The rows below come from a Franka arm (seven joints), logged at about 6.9 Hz.
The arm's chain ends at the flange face. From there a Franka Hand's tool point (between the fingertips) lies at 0.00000 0.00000 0.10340 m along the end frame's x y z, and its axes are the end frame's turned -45 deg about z.
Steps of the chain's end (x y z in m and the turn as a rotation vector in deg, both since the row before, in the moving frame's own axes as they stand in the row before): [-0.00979 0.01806 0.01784 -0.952 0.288 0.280]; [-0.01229 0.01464 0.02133 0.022 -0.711 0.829]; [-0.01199 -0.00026 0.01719 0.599 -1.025 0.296]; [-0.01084 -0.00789 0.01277 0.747 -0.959 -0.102]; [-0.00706 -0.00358 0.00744 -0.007 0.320 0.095]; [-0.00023 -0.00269 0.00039 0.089 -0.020 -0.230]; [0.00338 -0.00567 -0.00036 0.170 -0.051 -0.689]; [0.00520 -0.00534 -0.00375 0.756 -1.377 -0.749]
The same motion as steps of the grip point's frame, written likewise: [-0.02054 0.00743 0.01782 -0.877 -0.470 0.280]; [-0.01991 0.00072 0.02132 0.518 -0.487 0.829]; [-0.00883 -0.01074 0.01717 1.148 -0.301 0.296]; [-0.00236 -0.01542 0.01275 1.206 -0.150 -0.102]; [-0.00206 -0.00711 0.00744 -0.231 0.221 0.095]; [0.00183 -0.00220 0.00039 0.077 0.049 -0.230]; [0.00655 -0.00190 -0.00036 0.156 0.084 -0.689]; [0.00664 -0.00282 -0.00379 1.508 -0.439 -0.749]
